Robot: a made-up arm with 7 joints.
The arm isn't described. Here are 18 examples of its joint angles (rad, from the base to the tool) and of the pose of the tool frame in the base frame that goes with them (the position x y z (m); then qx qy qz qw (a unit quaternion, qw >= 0)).
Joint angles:
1: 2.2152 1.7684 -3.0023 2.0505 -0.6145 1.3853 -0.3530
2: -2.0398 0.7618 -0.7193 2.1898 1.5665 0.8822 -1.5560
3: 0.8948 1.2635 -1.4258 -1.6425 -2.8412 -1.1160 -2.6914
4: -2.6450 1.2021 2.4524 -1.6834 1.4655 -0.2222 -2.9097
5: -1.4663 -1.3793 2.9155 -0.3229 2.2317 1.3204 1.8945
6: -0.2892 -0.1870 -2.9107 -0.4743 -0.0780 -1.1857 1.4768
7: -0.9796 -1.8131 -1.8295 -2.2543 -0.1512 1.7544 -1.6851
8: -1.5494 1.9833 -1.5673 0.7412 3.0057 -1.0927 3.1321
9: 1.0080 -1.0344 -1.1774 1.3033 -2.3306 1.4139 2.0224
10: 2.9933 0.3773 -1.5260 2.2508 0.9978 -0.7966 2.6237
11: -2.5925 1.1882 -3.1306 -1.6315 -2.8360 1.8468 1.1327
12: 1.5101 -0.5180 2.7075 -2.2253 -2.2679 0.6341 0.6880
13: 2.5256 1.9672 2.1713 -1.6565 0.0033 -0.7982 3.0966
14: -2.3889 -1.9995 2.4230 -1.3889 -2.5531 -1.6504 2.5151
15: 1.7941 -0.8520 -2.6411 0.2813 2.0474 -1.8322 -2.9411
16: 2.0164 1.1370 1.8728 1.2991 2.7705 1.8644 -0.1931
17: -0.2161 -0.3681 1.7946 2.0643 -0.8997 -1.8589 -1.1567
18: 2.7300 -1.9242 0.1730 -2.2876 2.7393 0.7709 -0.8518
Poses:
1: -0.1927 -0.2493 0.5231 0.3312 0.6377 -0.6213 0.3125
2: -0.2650 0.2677 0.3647 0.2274 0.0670 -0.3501 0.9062
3: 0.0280 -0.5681 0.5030 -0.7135 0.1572 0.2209 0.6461
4: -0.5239 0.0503 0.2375 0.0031 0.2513 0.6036 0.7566
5: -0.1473 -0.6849 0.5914 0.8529 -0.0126 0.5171 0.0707
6: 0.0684 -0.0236 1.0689 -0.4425 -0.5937 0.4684 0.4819
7: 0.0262 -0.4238 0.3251 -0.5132 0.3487 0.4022 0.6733
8: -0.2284 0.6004 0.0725 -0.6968 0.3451 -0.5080 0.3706
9: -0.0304 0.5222 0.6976 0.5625 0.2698 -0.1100 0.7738
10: -0.0462 -0.2704 0.5922 -0.2521 -0.6901 -0.2988 0.6090
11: -0.3743 0.2566 0.2347 -0.4180 -0.5575 0.2689 0.6649
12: 0.0828 -0.0872 0.6572 -0.1597 -0.5189 -0.8362 0.0773
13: -0.0813 -0.3791 0.0302 -0.2566 -0.6460 0.3093 0.6490
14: 0.2880 -0.5410 0.2610 -0.2972 0.0372 0.4218 0.8558
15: 0.1316 0.5915 0.7226 -0.0641 0.3190 -0.6419 0.6943
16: -0.4227 -0.3361 0.6796 -0.8602 0.0694 0.1923 0.4672
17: -0.1792 -0.2947 0.6354 -0.7532 0.3276 -0.5055 0.2641
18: 0.1041 0.0506 0.0553 0.5537 0.5304 0.5272 0.3662
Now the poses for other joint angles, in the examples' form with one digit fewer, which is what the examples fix.
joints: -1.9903 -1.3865 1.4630 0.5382 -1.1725 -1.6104 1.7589
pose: 0.423 -0.591 0.413 -0.154 0.151 0.512 0.831
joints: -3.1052 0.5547 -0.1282 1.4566 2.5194 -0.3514 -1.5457
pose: -0.545 -0.011 0.564 0.074 0.420 0.487 0.762
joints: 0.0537 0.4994 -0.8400 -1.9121 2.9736 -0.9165 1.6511
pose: -0.013 -0.258 0.787 0.450 0.830 0.328 0.032
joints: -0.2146 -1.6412 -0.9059 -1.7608 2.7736 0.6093 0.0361
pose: -0.276 -0.354 0.132 -0.389 -0.487 0.089 0.777
